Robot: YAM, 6 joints.
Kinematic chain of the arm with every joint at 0, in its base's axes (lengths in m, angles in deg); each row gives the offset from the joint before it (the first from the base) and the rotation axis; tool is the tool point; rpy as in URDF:
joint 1: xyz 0 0 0.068 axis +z
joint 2: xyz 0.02 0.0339 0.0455 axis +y
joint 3: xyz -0.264 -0.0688 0 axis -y
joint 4: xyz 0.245 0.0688 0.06 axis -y
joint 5: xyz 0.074 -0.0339 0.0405 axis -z
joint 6: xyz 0.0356 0 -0.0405 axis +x
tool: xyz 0 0 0 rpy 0 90 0
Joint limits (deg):
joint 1: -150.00..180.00
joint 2: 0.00..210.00
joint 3: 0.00..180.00
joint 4: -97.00..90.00
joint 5: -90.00..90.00
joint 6: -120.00..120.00
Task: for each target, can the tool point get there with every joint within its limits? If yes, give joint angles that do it. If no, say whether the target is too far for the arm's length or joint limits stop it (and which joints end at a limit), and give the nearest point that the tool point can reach.
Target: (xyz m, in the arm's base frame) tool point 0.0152 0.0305 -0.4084
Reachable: no: joint limits stop it (at a limit: joint 2) | nearest point 0.0331 0.0664 -0.3355 | short by 0.083 m
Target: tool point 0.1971 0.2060 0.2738
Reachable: yes | joints 49.20 81.89 32.71 74.27 24.15 -40.95
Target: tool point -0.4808 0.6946 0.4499
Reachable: no: too far | nearest point -0.3412 0.4929 0.3499 | short by 0.265 m
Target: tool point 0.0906 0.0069 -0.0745
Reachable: yes | joints 12.15 155.87 33.70 -26.04 20.33 -0.93
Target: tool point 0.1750 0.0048 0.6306
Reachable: yes | joints 5.98 71.20 104.10 18.64 22.18 7.07
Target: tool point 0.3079 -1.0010 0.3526
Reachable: no: too far | nearest point 0.1851 -0.6017 0.2554 | short by 0.429 m
